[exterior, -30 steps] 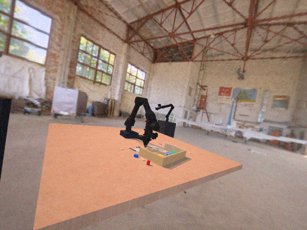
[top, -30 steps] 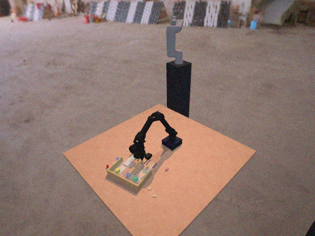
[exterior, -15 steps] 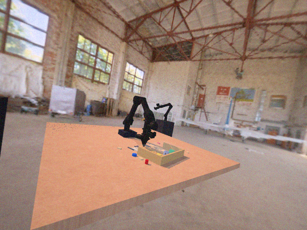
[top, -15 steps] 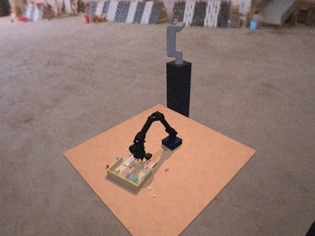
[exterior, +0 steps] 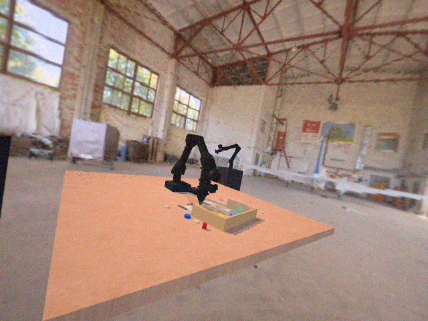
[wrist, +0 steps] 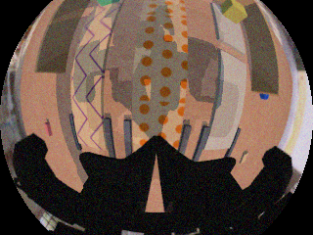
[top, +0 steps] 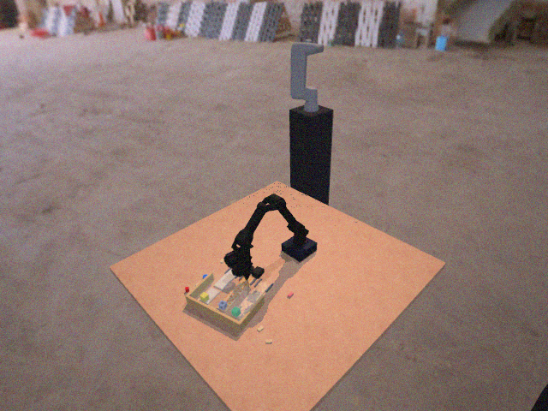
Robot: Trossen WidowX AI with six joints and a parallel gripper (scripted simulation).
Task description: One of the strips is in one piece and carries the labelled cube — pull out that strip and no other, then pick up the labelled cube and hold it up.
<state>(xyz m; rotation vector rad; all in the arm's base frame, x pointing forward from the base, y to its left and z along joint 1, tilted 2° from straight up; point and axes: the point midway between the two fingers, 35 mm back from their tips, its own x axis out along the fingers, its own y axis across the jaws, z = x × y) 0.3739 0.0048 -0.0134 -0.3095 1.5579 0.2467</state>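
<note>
My gripper tip is 19 cm short of the pale blue labelled cube, 7 cm to the right of it and 2 cm below it.
</note>
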